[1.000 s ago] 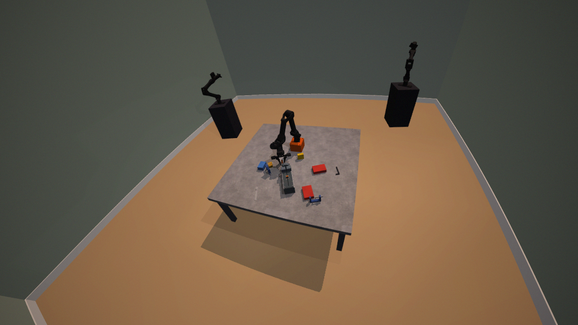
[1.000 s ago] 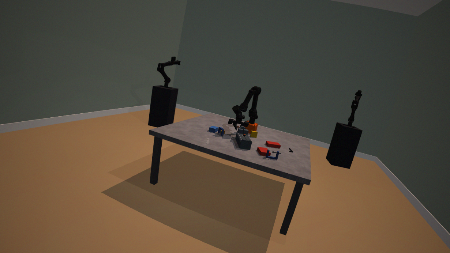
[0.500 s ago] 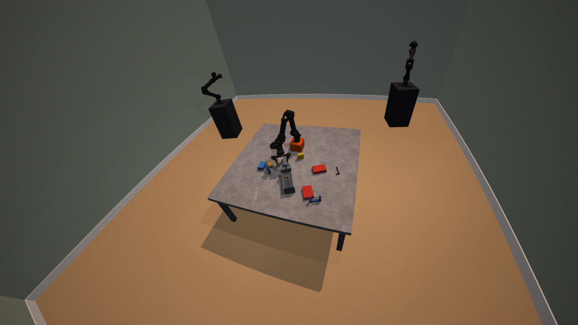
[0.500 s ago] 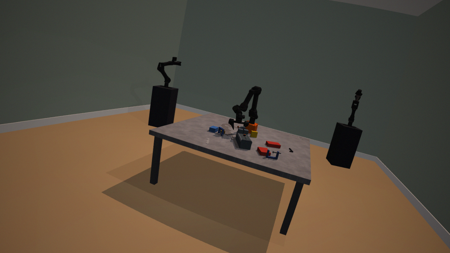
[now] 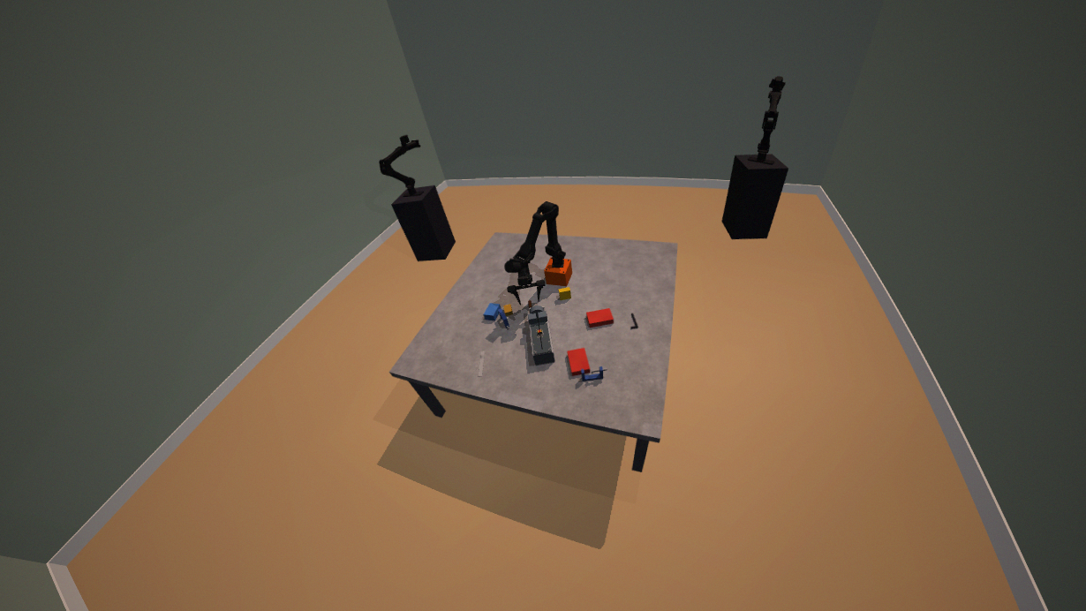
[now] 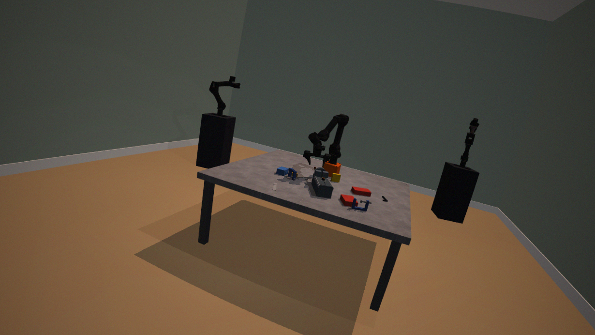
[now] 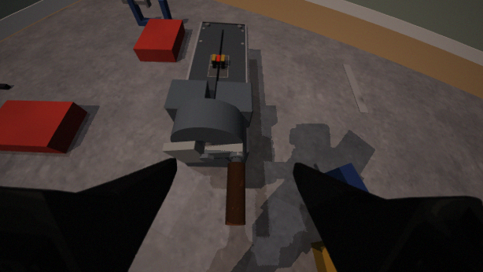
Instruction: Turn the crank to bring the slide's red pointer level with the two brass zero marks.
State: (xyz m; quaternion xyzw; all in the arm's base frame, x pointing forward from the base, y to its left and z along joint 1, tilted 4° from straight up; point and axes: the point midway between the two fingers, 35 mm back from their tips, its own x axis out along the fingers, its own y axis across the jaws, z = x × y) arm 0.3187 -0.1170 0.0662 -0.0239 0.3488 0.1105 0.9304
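My gripper tip is 2 cm past the brown crank handle and 2 cm above it. From my gripper tip the other things lie so: yellow cube 17 cm behind, 15 cm to the left, 9 cm below; then red pointer 15 cm ahead, 7 cm to the left, 4 cm below; then blue block 5 cm behind, 23 cm to the right, 10 cm below.
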